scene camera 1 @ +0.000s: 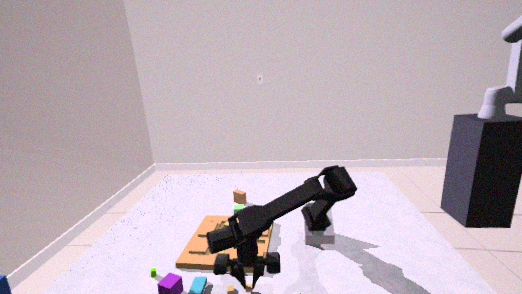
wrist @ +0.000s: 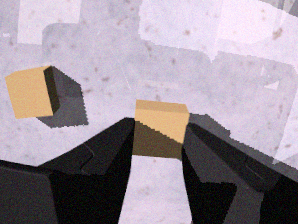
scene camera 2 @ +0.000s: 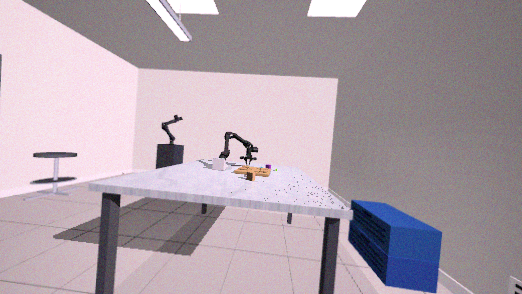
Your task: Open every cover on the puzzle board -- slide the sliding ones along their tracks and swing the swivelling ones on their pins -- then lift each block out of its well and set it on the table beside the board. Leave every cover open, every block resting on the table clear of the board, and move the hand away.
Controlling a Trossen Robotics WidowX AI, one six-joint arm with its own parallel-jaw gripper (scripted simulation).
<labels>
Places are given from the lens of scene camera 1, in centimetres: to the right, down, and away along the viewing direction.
tan wooden puzzle board [scene camera 1: 201, 261]: -20, 38, 94
</labels>
